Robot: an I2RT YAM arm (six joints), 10 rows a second.
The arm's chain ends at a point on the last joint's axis. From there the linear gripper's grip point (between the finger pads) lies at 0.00 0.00 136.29 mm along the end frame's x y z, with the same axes.
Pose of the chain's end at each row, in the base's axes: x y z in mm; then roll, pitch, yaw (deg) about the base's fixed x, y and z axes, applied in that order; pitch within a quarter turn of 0, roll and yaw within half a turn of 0:
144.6, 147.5, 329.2, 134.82, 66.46, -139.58
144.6, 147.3, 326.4, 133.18, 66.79, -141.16
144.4, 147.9, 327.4, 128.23, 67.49, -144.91
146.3, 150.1, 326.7, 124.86, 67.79, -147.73
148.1, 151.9, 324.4, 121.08, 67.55, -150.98
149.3, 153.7, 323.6, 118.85, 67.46, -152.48
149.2, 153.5, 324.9, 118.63, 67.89, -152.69
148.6, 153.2, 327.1, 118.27, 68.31, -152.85
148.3, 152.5, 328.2, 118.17, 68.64, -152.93
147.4, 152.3, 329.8, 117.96, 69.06, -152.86
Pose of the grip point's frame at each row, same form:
149.0, 278.2, 290.8, 134.82, 66.46, -139.58
149.0, 278.5, 289.6, 133.18, 66.79, -141.16
146.6, 280.3, 295.1, 128.23, 67.49, -144.91
147.6, 283.2, 297.3, 124.86, 67.79, -147.73
148.3, 285.5, 297.5, 121.08, 67.55, -150.98
148.0, 287.6, 298.4, 118.85, 67.46, -152.48
148.1, 287.6, 300.3, 118.63, 67.89, -152.69
147.2, 287.4, 303.2, 118.27, 68.31, -152.85
147.0, 286.8, 304.8, 118.17, 68.64, -152.93
145.6, 286.7, 307.0, 117.96, 69.06, -152.86

